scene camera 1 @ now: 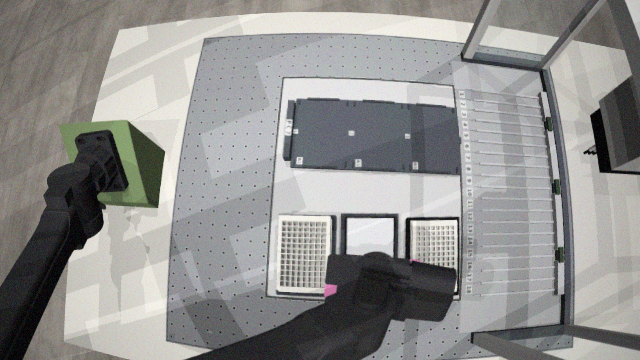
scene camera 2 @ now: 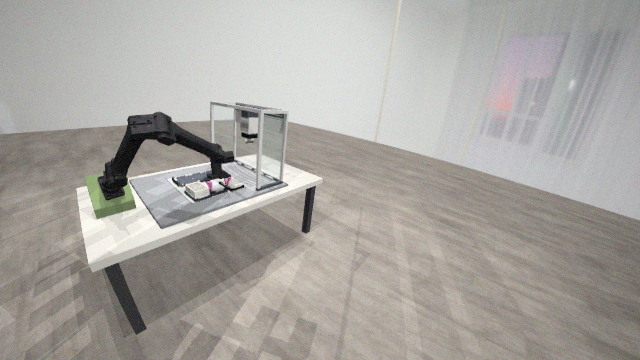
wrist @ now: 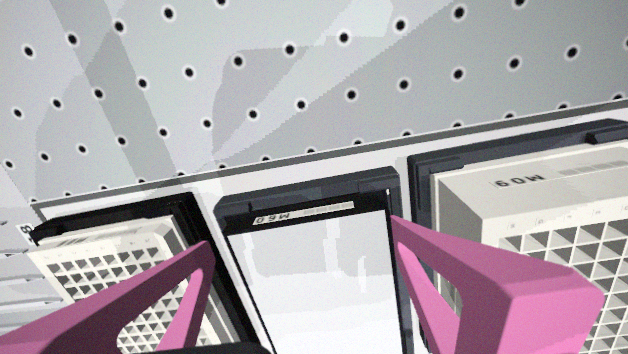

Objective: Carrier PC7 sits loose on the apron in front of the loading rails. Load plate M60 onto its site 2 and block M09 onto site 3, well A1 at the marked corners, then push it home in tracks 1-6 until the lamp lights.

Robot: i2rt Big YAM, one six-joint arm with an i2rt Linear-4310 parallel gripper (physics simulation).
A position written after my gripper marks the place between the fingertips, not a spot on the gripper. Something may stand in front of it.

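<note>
A dark carrier (scene camera 1: 320, 133) rests on a perforated grey deck (scene camera 2: 168, 206). The deck is also visible in the wrist view (wrist: 101, 101); the carrier is out of frame in the wrist view. A white plate in black frame (scene camera 1: 363, 235) is visible in the wrist view (wrist: 322, 269) as well. My gripper (scene camera 1: 372, 281), also visible in the wrist view (wrist: 299, 238), is open and touches the white plate in black frame.
</note>
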